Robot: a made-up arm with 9 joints.
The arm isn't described. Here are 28 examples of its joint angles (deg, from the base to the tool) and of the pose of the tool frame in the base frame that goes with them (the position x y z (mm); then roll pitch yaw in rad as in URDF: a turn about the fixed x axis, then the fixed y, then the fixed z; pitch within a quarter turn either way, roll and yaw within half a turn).
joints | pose
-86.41 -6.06 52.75 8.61 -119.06 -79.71 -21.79 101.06 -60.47 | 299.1 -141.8 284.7 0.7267 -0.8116 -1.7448
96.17 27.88 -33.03 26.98 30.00 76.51 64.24 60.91 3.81 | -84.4 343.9 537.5 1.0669 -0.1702 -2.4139
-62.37 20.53 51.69 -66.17 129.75 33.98 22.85 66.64 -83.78 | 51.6 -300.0 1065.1 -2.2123 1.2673 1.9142
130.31 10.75 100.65 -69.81 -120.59 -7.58 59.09 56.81 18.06 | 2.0 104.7 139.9 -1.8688 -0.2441 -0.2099
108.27 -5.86 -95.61 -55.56 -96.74 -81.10 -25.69 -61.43 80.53 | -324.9 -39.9 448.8 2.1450 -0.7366 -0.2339
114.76 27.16 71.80 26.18 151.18 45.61 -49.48 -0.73 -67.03 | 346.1 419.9 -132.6 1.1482 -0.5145 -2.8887
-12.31 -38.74 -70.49 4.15 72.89 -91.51 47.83 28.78 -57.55 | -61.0 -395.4 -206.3 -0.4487 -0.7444 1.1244
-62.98 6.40 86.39 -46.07 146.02 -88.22 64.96 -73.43 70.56 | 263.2 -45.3 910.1 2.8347 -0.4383 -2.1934
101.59 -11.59 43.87 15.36 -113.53 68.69 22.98 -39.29 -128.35 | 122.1 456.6 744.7 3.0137 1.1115 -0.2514
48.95 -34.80 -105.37 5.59 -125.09 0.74 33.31 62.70 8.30 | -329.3 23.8 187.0 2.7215 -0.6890 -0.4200
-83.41 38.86 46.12 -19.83 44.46 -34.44 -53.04 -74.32 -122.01 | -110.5 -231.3 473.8 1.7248 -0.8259 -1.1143
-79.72 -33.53 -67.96 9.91 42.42 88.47 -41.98 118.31 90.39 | -1.5 127.3 91.7 1.1299 0.4299 -2.5535
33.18 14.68 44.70 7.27 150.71 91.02 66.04 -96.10 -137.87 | 93.0 367.8 784.4 -2.5491 -0.0796 2.3963
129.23 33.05 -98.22 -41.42 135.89 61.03 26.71 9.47 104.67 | -269.5 26.2 655.9 1.2890 -1.2383 1.3091
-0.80 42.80 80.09 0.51 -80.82 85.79 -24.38 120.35 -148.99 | -85.6 215.1 742.6 -0.0094 -0.1873 2.7494
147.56 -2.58 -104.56 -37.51 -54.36 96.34 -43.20 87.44 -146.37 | 46.5 -101.8 774.8 -0.8801 0.4734 3.0272
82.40 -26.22 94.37 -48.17 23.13 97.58 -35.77 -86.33 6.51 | 169.9 526.1 519.5 2.6041 0.9789 0.2746
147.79 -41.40 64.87 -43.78 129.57 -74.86 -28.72 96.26 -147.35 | 626.9 399.9 709.3 -1.0703 1.1373 -2.8764
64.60 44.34 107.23 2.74 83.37 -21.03 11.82 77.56 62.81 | 61.5 744.2 301.2 2.1988 0.4630 -0.6527
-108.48 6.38 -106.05 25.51 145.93 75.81 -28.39 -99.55 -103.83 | -73.4 720.1 429.7 -1.8913 0.5104 -2.1268
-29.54 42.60 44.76 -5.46 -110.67 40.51 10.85 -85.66 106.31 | -294.5 -154.5 973.4 -2.5477 1.0491 -0.1356
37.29 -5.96 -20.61 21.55 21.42 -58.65 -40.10 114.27 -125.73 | -151.9 74.9 1112.5 -2.3398 0.8958 -1.0573
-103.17 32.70 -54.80 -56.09 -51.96 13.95 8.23 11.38 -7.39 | -105.2 -56.3 187.1 -1.3347 0.3418 0.8624
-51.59 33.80 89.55 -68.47 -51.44 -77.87 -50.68 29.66 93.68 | -447.9 -18.6 747.8 0.5366 -0.1671 0.8642
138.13 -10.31 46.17 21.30 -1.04 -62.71 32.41 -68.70 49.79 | 434.6 343.4 127.7 0.9308 -0.0252 2.3642
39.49 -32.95 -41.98 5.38 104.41 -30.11 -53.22 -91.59 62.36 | 6.7 -107.6 508.7 -1.4034 -0.9114 -2.3839
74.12 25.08 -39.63 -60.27 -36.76 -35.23 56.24 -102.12 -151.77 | -197.5 -156.7 581.9 -1.2185 0.0543 2.2320
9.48 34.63 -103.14 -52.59 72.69 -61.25 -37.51 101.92 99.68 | 308.8 -80.4 -4.2 -0.1234 -0.3090 -2.1983
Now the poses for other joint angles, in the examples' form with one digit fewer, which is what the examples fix.
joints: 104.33 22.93 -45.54 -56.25 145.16 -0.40 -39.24 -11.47 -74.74
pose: -490 380 713 0.999 0.046 -0.396
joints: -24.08 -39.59 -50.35 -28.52 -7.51 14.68 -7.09 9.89 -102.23
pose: -24 -8 428 2.031 0.472 -1.183
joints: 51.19 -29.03 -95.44 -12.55 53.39 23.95 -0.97 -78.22 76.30
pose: -146 -119 324 -1.187 0.003 -2.417
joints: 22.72 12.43 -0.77 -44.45 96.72 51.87 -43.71 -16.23 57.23
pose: -234 165 804 -0.661 0.390 -1.854
